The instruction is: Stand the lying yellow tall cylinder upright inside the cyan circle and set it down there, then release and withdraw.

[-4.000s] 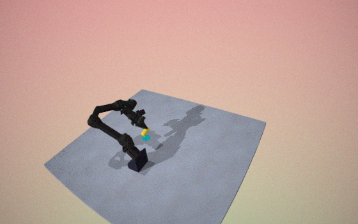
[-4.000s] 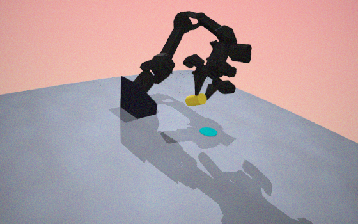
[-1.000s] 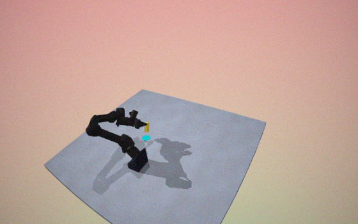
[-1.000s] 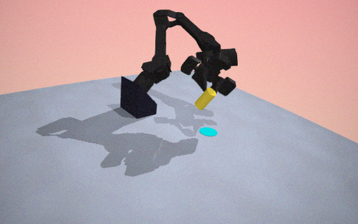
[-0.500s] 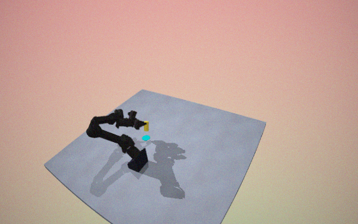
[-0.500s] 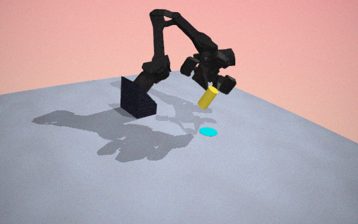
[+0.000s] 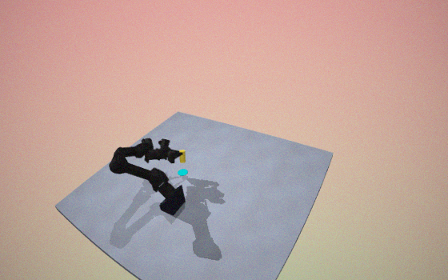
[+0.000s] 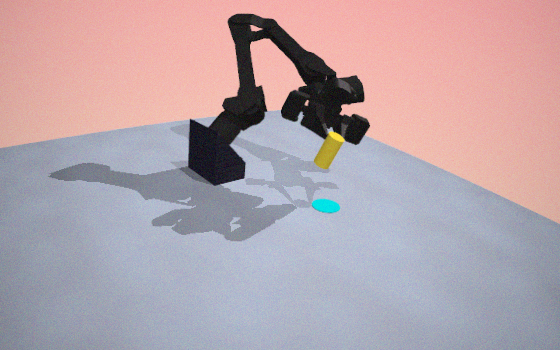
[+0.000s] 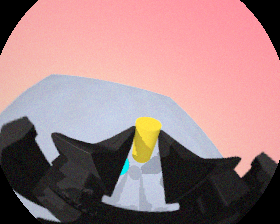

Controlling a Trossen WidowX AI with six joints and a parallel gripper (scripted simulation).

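Now: gripper tip 150 mm above the cyan circle and 20 mm to the right of it. From my gripper tip the other things lie so: yellow tall cylinder (20 mm below).
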